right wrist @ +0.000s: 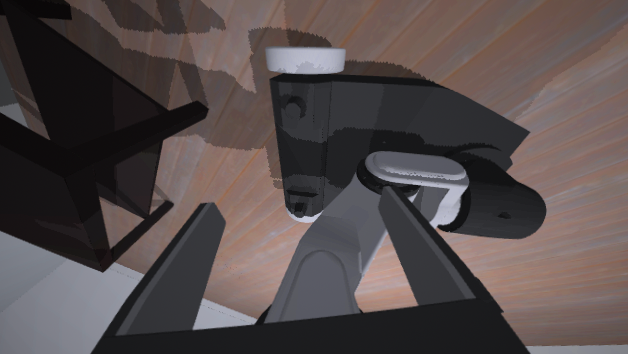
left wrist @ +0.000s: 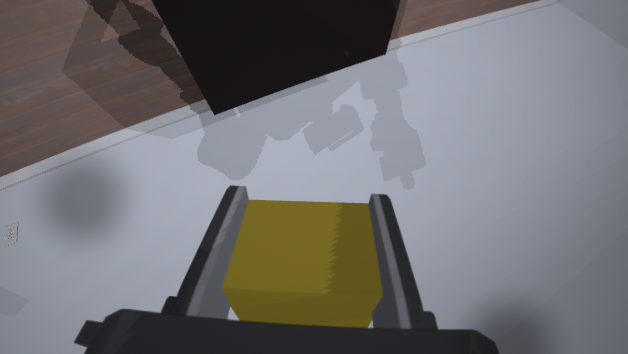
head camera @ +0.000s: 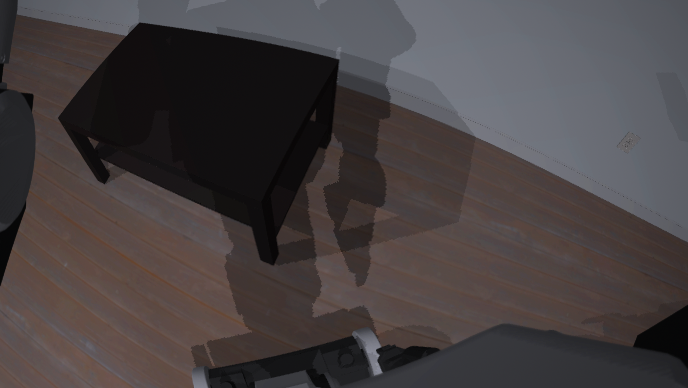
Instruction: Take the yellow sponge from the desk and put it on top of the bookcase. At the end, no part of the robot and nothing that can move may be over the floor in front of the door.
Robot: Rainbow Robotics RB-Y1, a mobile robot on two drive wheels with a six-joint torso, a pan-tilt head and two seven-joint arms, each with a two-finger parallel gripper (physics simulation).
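Places are measured from the robot's base along level axes (x back, y right, z up), in metres.
Pixels of known places: left gripper, between the fingertips: (left wrist: 308,202); right gripper, between the fingertips: (right wrist: 301,204).
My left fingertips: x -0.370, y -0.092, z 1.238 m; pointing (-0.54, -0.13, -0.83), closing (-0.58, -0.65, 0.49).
Behind a point stands the place of what it marks.
The yellow sponge (left wrist: 295,250) {x -0.352, y -0.086, z 1.259 m} is a thick block between the fingers of my left gripper (left wrist: 308,202) {x -0.370, y -0.092, z 1.238 m} in the left wrist view. The left gripper is shut on it, and both fingers touch its sides. The sponge is held in the air, with a pale wall behind it. My right gripper (right wrist: 301,204) {x 0.086, y 0.213, z 0.545 m} is open, with no thing between its fingertips; parts of my own body and base show beyond them. The bookcase, the desk and the door do not show in these views.
A low black table (head camera: 210,100) {x -0.801, y 0.008, z 0.451 m} (left wrist: 280,45) {x -0.891, y 0.025, z 0.451 m} (right wrist: 30,190) {x -0.601, y 0.022, z 0.451 m} with a lower shelf stands close to the pale wall (head camera: 525,75) {x -0.660, y 1.112, z 0.453 m}, ahead of my base (head camera: 285,357) {x -0.061, y 0.019, z 0.192 m} (right wrist: 360,110) {x 0.152, y 0.165, z 0.169 m}. Shadows of my body fall on the table, the wood floor (head camera: 150,280) {x -0.473, y -0.398, z 0.001 m} and the wall.
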